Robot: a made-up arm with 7 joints.
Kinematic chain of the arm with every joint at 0, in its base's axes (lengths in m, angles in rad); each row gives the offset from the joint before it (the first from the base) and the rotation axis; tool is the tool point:
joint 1: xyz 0 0 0.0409 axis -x
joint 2: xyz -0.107 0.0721 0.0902 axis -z
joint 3: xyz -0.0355 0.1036 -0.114 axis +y
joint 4: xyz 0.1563 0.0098 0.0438 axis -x
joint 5: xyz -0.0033 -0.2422 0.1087 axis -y
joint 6: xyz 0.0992 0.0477 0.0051 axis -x
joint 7: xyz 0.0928 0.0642 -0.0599 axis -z
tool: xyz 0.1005 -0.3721 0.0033
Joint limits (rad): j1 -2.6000..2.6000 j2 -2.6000..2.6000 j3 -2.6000..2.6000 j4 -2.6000..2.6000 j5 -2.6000..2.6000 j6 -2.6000..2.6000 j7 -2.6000..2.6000
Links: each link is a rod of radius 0.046 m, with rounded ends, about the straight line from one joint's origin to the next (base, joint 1, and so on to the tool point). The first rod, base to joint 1, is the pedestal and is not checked.
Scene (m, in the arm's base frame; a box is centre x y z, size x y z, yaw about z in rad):
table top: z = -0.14
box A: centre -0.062 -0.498 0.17 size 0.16 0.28 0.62 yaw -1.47
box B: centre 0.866 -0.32 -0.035 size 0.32 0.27 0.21 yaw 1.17
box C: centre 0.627 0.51 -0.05 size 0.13 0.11 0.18 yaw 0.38
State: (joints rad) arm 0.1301 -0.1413 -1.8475 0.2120 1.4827 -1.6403 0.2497
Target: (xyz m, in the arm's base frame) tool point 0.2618 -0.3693 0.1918
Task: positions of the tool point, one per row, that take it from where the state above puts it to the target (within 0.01 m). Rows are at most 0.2 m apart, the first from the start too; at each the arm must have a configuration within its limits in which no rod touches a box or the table.
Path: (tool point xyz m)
1: -0.5346 -0.0739 0.3944
2: -0.3920 -0.1964 0.4108
3: -0.2122 -0.2304 0.4240
4: -0.0452 -0.1669 0.4316
5: 0.0153 -0.2365 0.3986
6: 0.1166 -0.2653 0.3445
7: 0.2079 -0.3246 0.2581
8: 0.2618 -0.3693 0.1918

